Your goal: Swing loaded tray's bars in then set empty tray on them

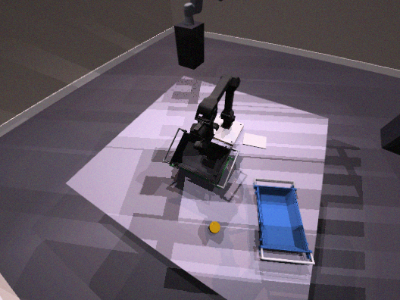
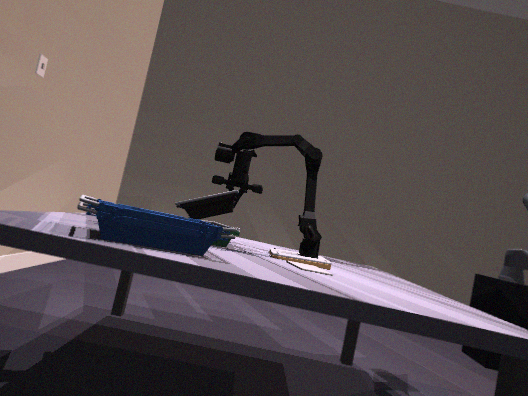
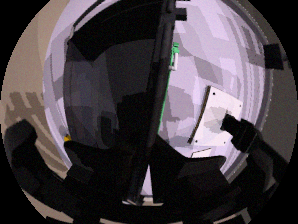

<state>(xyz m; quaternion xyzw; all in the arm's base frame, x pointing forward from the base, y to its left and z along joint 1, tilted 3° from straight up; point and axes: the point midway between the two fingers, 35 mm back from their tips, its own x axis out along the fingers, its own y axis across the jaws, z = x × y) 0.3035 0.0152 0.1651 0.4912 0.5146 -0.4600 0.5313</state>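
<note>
The black tray is 8 cm ahead of my gripper tip and 1 cm to the left of it. Round my gripper tip: yellow disc 31 cm ahead, 24 cm to the left, 13 cm below; card 30 cm behind, 20 cm to the left, 14 cm below.
</note>
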